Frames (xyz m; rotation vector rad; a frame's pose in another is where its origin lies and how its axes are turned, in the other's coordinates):
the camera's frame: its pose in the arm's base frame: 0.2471 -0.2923 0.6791 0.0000 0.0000 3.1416
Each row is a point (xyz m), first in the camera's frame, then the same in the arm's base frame.
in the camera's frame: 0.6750 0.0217 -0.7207
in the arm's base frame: -0.4279 -0.3140 -0.0416
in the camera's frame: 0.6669 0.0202 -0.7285
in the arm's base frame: -0.4198 -0.3125 -0.0494
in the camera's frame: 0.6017 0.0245 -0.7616
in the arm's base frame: -0.3546 -0.3168 -0.0825
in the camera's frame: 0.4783 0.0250 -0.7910
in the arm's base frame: -0.2312 -0.3173 -0.1119
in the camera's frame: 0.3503 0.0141 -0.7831
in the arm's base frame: -0.1032 -0.3064 -0.1040
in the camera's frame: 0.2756 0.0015 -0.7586
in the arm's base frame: -0.0285 -0.2938 -0.0795
